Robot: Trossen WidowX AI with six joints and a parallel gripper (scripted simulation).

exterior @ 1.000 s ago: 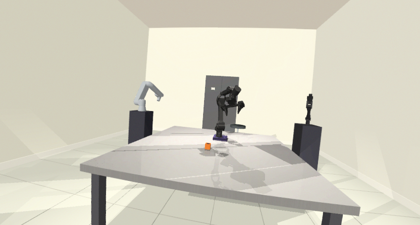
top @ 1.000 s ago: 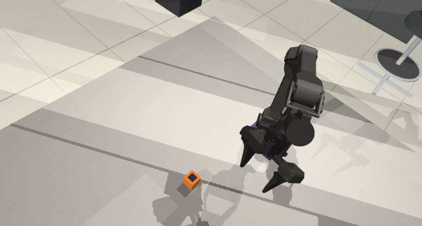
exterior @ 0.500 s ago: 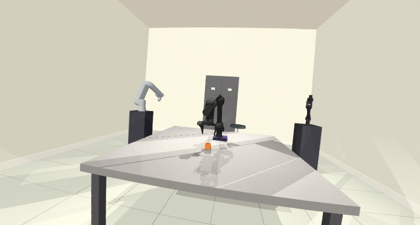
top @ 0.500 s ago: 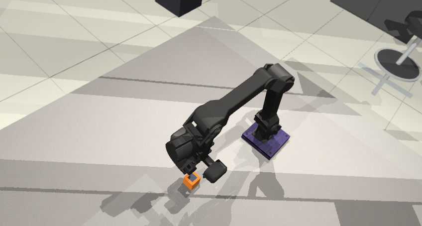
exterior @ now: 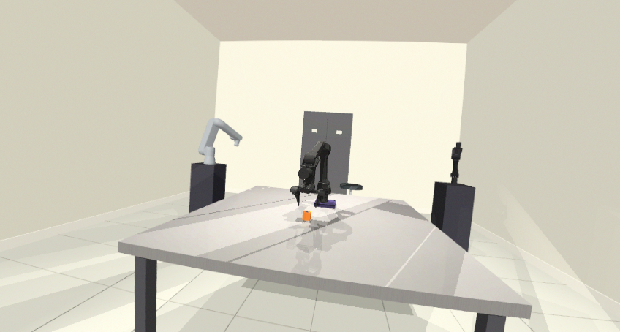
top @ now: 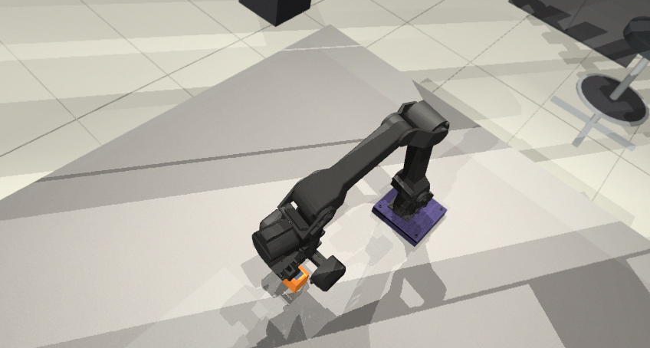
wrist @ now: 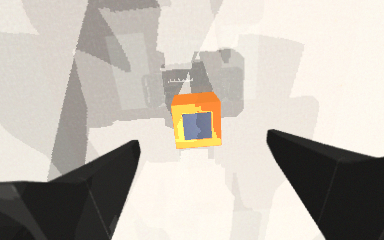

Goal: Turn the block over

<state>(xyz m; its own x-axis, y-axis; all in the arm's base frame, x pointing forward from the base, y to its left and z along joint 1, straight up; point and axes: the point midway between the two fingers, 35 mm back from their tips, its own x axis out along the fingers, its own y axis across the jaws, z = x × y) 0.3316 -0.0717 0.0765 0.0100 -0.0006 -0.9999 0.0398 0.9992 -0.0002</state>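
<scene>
The orange block lies 40 mm below my gripper tip.
</scene>
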